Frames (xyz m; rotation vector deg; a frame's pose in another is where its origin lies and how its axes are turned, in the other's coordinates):
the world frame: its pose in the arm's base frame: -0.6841 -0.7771 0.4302 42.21 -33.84 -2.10
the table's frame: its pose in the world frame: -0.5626 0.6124 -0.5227 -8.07 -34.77 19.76
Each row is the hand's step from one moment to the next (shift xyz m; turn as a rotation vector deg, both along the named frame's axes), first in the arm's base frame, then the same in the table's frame.
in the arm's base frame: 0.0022 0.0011 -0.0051 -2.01 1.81 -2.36
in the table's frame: -0.0043 -0.0013 -0.0035 -3.23 1.41 0.71
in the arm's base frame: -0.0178 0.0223 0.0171 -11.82 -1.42 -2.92
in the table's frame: 0.0049 0.0306 0.0121 -5.94 0.96 10.68
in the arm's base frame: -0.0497 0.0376 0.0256 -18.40 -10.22 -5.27
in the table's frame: -0.0007 0.0559 0.0376 -7.96 -6.00 19.27
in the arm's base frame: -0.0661 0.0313 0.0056 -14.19 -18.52 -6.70
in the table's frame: -0.0226 0.0481 0.0506 -5.98 -15.12 18.03
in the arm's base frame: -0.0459 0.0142 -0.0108 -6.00 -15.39 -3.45
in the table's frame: -0.0274 0.0217 0.0347 -1.26 -13.44 10.13
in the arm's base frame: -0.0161 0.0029 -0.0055 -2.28 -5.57 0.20
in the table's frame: -0.0107 0.0052 0.0125 0.85 -4.36 4.07
